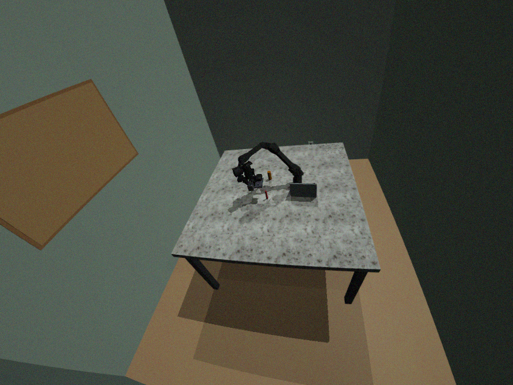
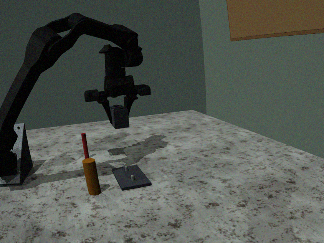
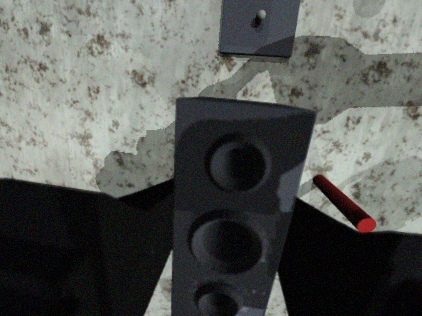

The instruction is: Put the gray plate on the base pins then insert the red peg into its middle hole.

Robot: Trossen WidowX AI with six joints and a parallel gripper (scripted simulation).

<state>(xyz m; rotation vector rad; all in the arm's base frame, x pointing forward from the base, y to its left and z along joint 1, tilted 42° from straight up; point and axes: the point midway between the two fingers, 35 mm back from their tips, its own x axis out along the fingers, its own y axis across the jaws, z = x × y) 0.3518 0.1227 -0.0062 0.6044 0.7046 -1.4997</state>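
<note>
Right now my gripper tip is 110 mm past the red peg, 30 mm to the right of it and 70 mm above it. From my gripper tip the other things lie so: orange cylinder: 100 mm behind, 210 mm to the right, 70 mm below; then gray plate: 30 mm above.
</note>
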